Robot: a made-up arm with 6 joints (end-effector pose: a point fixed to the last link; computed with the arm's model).
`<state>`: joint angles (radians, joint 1 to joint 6).
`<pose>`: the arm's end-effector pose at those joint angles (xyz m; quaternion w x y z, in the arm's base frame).
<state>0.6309 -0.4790 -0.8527 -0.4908 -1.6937 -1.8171</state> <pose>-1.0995 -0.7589 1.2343 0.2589 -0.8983 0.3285 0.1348</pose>
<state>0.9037 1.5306 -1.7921 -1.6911 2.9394 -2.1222</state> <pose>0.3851 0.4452 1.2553 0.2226 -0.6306 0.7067 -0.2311</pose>
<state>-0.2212 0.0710 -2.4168 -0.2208 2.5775 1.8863</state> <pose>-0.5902 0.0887 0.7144 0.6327 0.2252 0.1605 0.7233</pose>
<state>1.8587 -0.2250 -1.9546 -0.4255 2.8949 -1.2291</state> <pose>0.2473 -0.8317 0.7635 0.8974 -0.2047 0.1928 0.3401</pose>
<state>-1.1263 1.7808 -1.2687 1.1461 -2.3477 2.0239</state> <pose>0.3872 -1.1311 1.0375 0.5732 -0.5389 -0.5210 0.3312</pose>
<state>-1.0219 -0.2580 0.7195 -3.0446 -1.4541 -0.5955</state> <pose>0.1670 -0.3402 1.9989 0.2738 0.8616 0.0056 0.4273</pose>
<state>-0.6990 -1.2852 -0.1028 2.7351 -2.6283 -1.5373</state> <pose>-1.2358 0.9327 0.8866 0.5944 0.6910 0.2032 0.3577</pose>
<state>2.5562 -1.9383 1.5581 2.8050 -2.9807 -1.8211</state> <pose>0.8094 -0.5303 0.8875 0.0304 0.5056 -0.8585 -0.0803</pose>
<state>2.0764 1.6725 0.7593 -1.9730 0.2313 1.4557</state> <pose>-0.6874 1.3030 -0.4506 0.5072 -0.8200 0.2450 0.1011</pose>
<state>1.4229 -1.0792 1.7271 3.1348 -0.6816 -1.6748</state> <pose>0.0052 -0.0174 1.5664 0.1536 -0.0356 0.7474 0.6454</pose>
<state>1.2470 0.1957 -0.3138 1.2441 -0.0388 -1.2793</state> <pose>0.0132 0.0056 2.2854 0.8430 0.1929 0.0812 0.4955</pose>
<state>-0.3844 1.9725 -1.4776 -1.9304 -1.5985 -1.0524</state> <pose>1.2110 -0.3885 0.9435 0.1507 -0.4904 -0.6654 -0.5422</pose>
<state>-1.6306 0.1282 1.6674 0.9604 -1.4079 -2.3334</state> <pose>-0.2161 -1.0609 1.0751 0.4949 -0.2893 -0.1964 0.7955</pose>
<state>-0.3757 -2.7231 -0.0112 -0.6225 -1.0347 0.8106</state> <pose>-0.5722 0.2699 -1.2727 0.1882 0.2723 0.9400 0.0825</pose>
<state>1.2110 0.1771 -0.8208 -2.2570 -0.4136 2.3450</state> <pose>-0.1952 -0.4393 2.1084 0.8428 0.1267 -0.1228 0.5085</pose>
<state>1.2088 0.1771 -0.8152 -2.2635 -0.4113 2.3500</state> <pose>-0.1939 -0.4344 2.1117 0.8439 0.1262 -0.1196 0.5076</pose>
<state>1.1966 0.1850 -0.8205 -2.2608 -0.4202 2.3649</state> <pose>-0.1966 -0.4231 2.1122 0.8447 0.1176 -0.1184 0.5086</pose>
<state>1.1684 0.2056 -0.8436 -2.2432 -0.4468 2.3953</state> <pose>-0.2051 -0.4018 2.1073 0.8450 0.0958 -0.1196 0.5124</pose>
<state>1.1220 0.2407 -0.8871 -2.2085 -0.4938 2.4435</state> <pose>-0.2186 -0.3688 2.0955 0.8443 0.0586 -0.1225 0.5184</pose>
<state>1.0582 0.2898 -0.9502 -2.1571 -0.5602 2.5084</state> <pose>-0.2343 -0.3245 2.0749 0.8420 0.0058 -0.1245 0.5248</pose>
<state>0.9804 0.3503 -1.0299 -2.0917 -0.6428 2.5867</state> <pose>-0.2484 -0.2719 2.0442 0.8376 -0.0603 -0.1227 0.5289</pose>
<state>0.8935 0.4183 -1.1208 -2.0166 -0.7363 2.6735</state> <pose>-0.2575 -0.2150 2.0032 0.8306 -0.1355 -0.1142 0.5279</pose>
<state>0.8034 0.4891 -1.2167 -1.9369 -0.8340 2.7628</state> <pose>-0.2599 -0.1591 1.9537 0.8210 -0.2136 -0.0979 0.5204</pose>
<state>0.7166 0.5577 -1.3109 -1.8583 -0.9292 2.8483</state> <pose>-0.2559 -0.1090 1.8991 0.8093 -0.2879 -0.0749 0.5065</pose>
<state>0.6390 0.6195 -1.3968 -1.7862 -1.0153 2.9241</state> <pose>-0.2476 -0.0679 1.8444 0.7967 -0.3527 -0.0484 0.4883</pose>
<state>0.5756 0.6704 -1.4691 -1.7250 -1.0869 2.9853</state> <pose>-0.2384 -0.0376 1.7951 0.7848 -0.4044 -0.0233 0.4691</pose>
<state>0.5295 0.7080 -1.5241 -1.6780 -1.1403 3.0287</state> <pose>-0.2309 -0.0177 1.7555 0.7750 -0.4415 -0.0039 0.4521</pose>
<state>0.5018 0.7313 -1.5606 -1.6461 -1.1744 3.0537</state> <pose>-0.2272 -0.0071 1.7282 0.7683 -0.4648 0.0071 0.4400</pose>
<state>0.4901 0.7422 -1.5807 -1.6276 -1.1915 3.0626</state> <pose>-0.2274 -0.0035 1.7126 0.7647 -0.4768 0.0096 0.4333</pose>
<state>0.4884 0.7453 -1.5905 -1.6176 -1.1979 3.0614</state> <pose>-0.2302 -0.0041 1.7046 0.7632 -0.4819 0.0065 0.4304</pose>
